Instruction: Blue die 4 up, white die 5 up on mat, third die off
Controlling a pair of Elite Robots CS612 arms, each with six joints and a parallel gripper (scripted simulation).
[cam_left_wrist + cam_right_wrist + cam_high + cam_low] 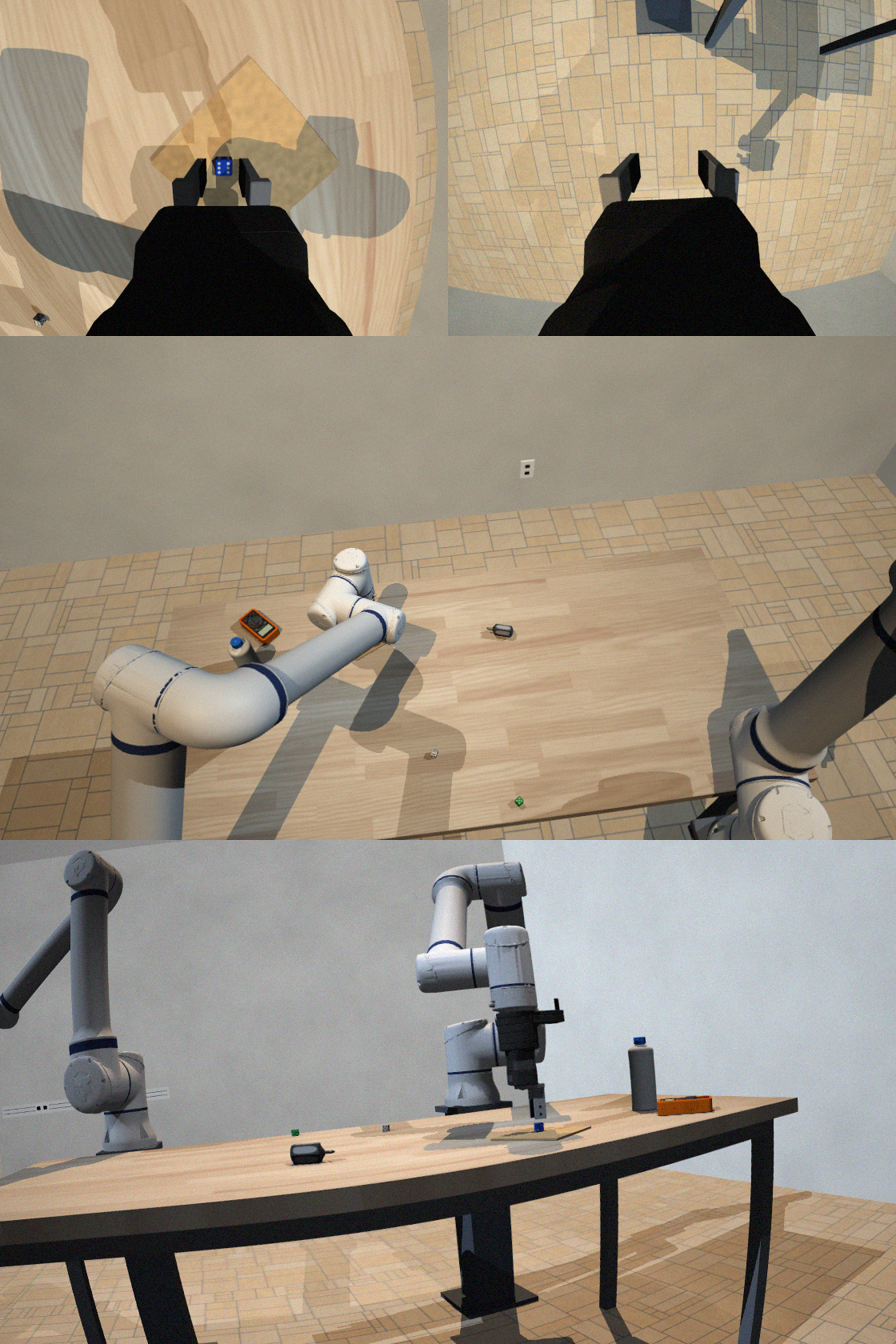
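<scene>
Right now the blue die is 3 cm below my left hand. From my left hand the other things lie so: bottle 2 cm behind, 35 cm to the left, 3 cm above; then dark tool 9 cm behind, 42 cm to the right, 3 cm below; then tan mat 2 cm ahead, 1 cm to the right, 4 cm below.
</scene>
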